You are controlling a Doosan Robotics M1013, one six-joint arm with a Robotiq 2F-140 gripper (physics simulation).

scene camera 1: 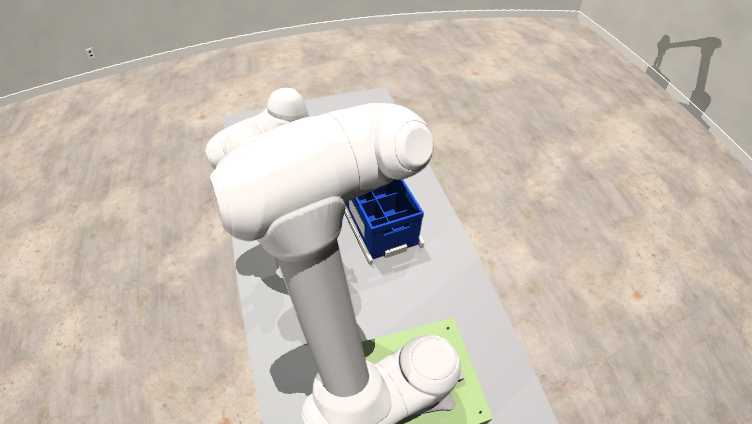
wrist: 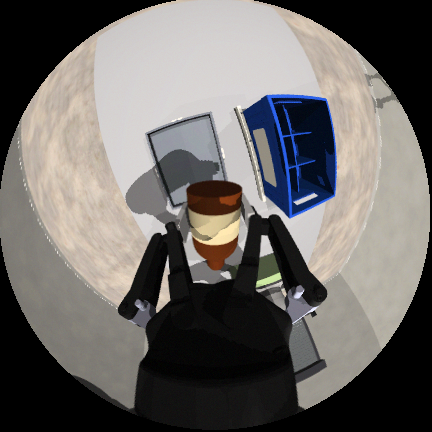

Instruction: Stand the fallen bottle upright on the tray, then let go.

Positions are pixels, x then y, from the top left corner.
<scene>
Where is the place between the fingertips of the gripper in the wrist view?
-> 214,204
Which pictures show the brown bottle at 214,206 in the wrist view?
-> The wrist view only.
</scene>
